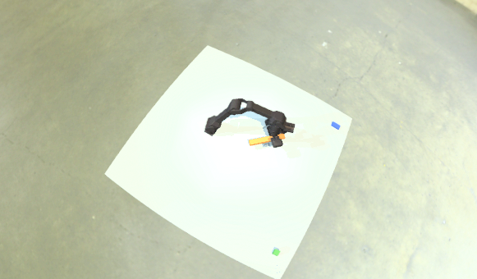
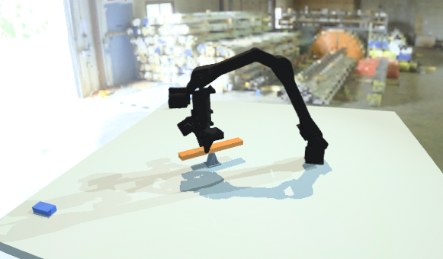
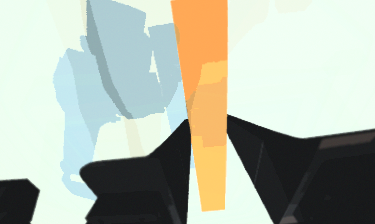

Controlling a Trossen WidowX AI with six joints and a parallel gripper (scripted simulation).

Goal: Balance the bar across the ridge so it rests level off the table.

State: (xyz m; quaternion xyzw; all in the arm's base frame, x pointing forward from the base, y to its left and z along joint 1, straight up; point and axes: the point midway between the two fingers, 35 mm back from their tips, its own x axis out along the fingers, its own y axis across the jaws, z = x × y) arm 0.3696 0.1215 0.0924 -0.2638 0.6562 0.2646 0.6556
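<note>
Right now my gripper tip is 2 cm to the left of the orange bar and 2 cm past it. Round my gripper tip: blue block (38 cm to the left, 37 cm ahead, 5 cm below); green block (62 cm to the right, 37 cm ahead, 4 cm below).
</note>
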